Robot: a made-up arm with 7 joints. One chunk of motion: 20 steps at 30 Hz.
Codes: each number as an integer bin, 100 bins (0 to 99) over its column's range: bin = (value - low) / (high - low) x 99, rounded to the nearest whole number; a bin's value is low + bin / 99 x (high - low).
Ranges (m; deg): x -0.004..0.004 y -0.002..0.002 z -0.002..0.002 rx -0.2..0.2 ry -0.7..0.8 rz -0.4..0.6
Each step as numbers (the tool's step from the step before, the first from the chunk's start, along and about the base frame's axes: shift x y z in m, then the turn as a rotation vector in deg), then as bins.
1 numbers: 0.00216 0.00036 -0.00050 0.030 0.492 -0.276
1 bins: 76 58 37 57 79 12
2 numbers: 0.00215 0.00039 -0.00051 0.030 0.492 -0.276
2 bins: 76 59 37 57 79 12
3 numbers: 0.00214 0.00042 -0.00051 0.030 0.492 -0.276
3 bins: 76 60 37 57 79 12
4 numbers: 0.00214 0.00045 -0.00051 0.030 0.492 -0.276
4 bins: 76 61 37 57 79 12
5 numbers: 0.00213 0.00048 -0.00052 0.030 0.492 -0.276
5 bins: 76 61 37 57 79 12
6 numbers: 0.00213 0.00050 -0.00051 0.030 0.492 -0.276
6 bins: 76 62 37 57 79 12
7 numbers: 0.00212 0.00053 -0.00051 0.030 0.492 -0.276
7 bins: 76 63 37 57 79 12
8 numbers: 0.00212 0.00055 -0.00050 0.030 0.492 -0.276
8 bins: 76 63 37 57 79 12
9 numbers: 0.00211 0.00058 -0.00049 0.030 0.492 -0.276
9 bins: 76 64 37 57 79 12
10 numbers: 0.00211 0.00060 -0.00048 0.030 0.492 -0.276
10 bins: 76 64 38 57 79 12
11 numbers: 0.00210 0.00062 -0.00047 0.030 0.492 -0.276
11 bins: 75 65 38 57 79 12
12 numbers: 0.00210 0.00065 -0.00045 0.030 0.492 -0.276
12 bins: 75 66 38 57 79 12
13 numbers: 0.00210 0.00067 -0.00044 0.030 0.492 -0.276
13 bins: 75 66 39 57 79 12
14 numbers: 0.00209 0.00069 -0.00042 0.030 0.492 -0.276
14 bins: 75 67 39 57 79 12
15 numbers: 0.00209 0.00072 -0.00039 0.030 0.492 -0.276
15 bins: 75 67 40 57 79 12
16 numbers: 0.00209 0.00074 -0.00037 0.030 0.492 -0.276
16 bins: 75 68 40 57 79 12
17 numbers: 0.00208 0.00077 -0.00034 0.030 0.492 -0.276
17 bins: 75 69 41 57 79 12
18 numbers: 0.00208 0.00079 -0.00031 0.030 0.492 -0.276
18 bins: 75 69 42 57 79 12
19 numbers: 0.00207 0.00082 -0.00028 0.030 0.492 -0.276
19 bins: 75 70 43 57 79 12
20 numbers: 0.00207 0.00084 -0.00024 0.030 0.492 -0.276
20 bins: 75 70 44 57 79 12
